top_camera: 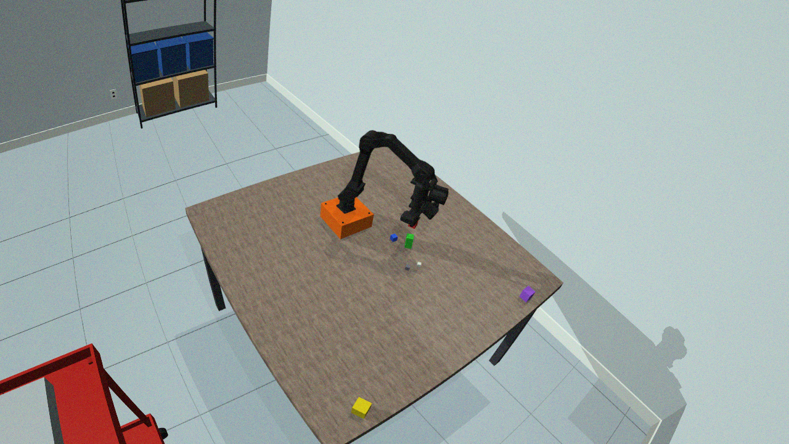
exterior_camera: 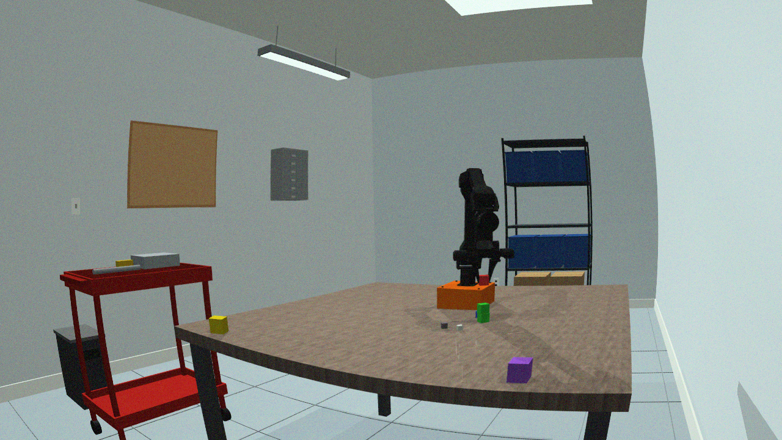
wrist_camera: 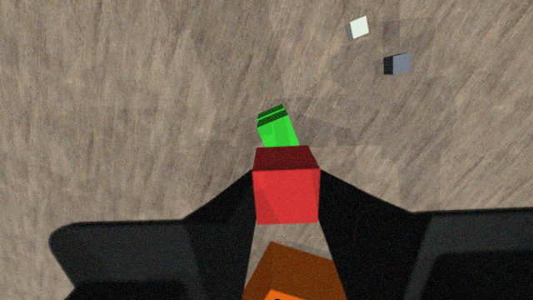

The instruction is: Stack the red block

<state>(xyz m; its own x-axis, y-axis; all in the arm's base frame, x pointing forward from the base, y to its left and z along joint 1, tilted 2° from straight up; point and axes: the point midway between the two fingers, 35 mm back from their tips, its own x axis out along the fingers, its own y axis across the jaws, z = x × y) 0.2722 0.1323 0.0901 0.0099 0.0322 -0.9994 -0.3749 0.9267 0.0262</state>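
The blue block is 6 cm behind my gripper tip, 3 cm to the right of it and 11 cm below it. From my gripper tip the other things lie so: grey cube: 10 cm ahead, 9 cm to the right, 12 cm below; white cube: 11 cm ahead, 4 cm to the right, 12 cm below; red block: 1 cm above.
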